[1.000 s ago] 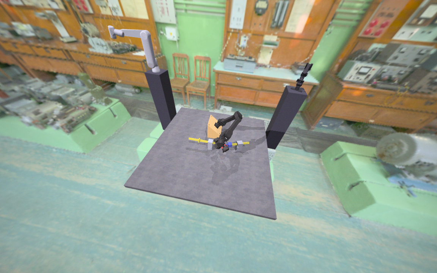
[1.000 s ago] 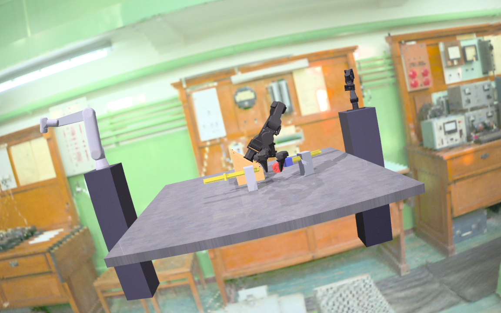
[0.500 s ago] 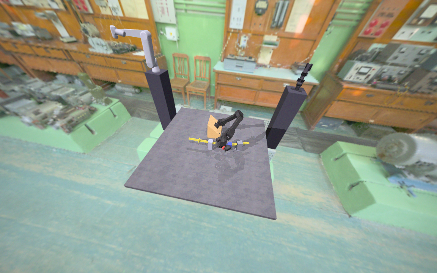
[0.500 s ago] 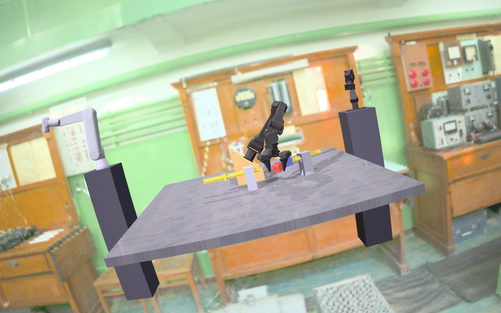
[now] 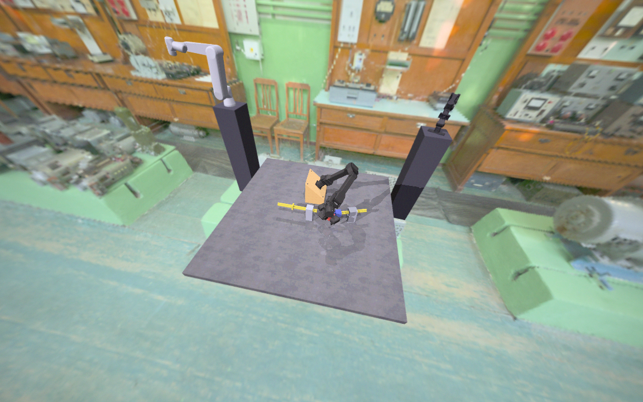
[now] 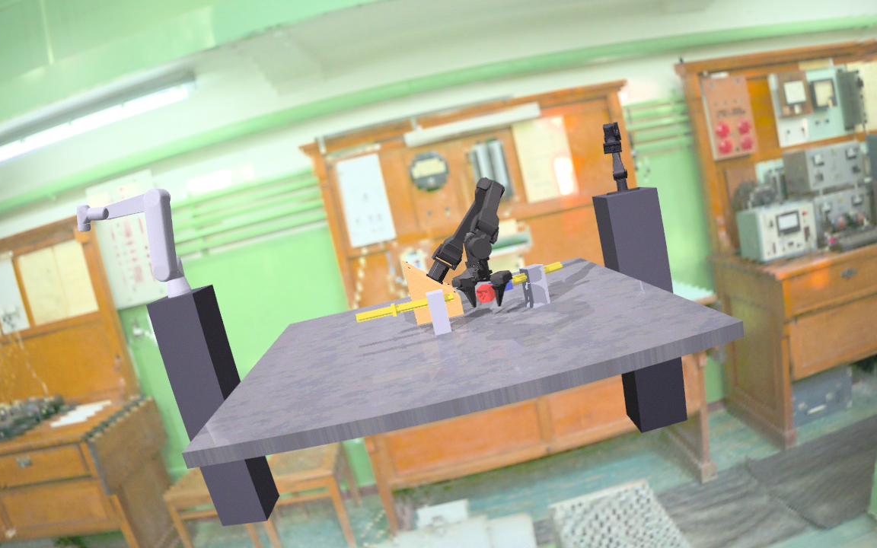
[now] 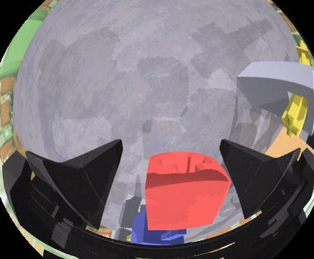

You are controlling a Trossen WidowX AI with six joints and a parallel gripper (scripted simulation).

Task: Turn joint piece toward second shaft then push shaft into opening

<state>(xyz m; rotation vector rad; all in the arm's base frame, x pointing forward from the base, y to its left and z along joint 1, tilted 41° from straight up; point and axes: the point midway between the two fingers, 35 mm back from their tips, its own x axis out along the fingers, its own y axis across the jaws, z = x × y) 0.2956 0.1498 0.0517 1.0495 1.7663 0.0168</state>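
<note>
The red square joint piece is 10 mm behind my gripper tip, 10 mm to the left of it and 40 mm above it.
</note>
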